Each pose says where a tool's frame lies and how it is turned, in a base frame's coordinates. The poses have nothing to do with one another.
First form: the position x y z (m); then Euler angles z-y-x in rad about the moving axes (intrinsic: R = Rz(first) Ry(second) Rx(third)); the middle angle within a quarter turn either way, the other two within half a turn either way.
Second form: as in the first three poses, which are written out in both.
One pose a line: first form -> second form
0.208 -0.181 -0.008 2.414 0.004 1.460 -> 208 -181 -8 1.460 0.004 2.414
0.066 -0.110 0.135 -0.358 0.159 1.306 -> 66 -110 135 1.306 0.159 -0.358
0.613 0.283 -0.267 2.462 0.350 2.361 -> 613 283 -267 2.361 0.350 2.462
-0.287 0.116 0.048 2.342 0.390 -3.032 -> -287 116 48 -3.032 0.390 2.342
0.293 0.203 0.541 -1.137 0.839 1.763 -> 293 203 541 1.763 0.839 -1.137
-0.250 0.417 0.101 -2.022 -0.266 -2.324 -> -250 417 101 -2.324 -0.266 -2.022
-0.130 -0.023 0.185 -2.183 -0.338 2.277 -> -130 -23 185 2.277 -0.338 -2.183
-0.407 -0.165 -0.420 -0.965 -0.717 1.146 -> -407 -165 -420 1.146 -0.717 -0.965
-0.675 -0.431 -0.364 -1.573 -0.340 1.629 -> -675 -431 -364 1.629 -0.340 -1.573
